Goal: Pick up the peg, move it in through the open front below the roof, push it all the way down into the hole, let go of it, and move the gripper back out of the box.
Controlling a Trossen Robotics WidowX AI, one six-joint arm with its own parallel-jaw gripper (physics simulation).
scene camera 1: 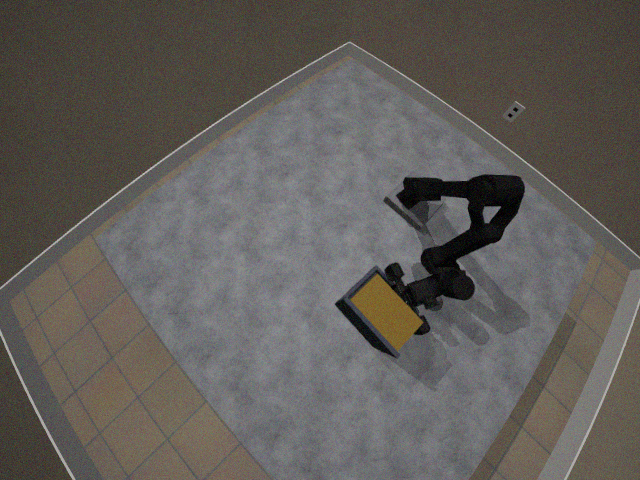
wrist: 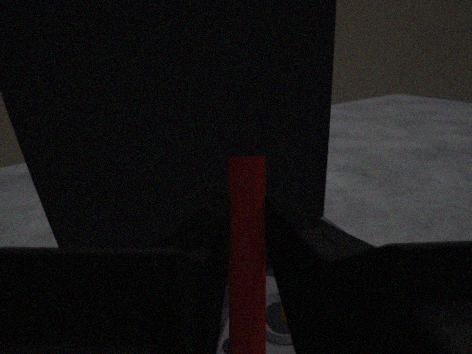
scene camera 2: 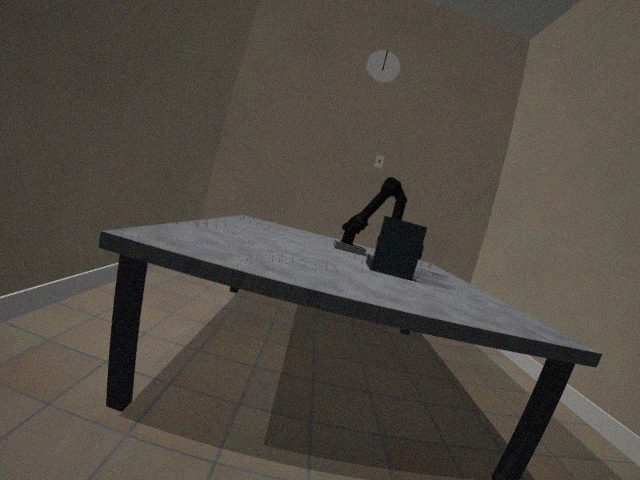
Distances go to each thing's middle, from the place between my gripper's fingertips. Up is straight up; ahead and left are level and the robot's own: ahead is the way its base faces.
Scene:
My hand is 30 mm past the dark box (scene camera 1: 355, 316) and 10 mm below it. Also, from my hand: yellow roof (scene camera 1: 391, 316) 100 mm above, 10 mm ahead.

